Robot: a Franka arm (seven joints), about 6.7 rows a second.
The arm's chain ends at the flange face. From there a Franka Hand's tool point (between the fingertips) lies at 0.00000 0.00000 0.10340 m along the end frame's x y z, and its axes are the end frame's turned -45 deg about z.
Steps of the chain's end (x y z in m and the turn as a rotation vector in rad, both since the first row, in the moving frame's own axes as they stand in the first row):
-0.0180, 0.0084, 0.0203, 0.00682, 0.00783, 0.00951
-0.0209, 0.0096, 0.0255, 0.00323, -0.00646, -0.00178
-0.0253, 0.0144, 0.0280, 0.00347, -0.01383, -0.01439
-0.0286, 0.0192, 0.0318, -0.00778, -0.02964, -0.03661
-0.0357, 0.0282, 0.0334, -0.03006, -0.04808, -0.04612
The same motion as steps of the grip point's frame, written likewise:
-0.0176, -0.0067, 0.0203, -0.00071, 0.01036, 0.00951
-0.0218, -0.0087, 0.0255, 0.00685, -0.00228, -0.00178
-0.0288, -0.0090, 0.0280, 0.01223, -0.00733, -0.01439
-0.0366, -0.0082, 0.0318, 0.01546, -0.02646, -0.03661
-0.0509, -0.0065, 0.0332, 0.01274, -0.05525, -0.04612

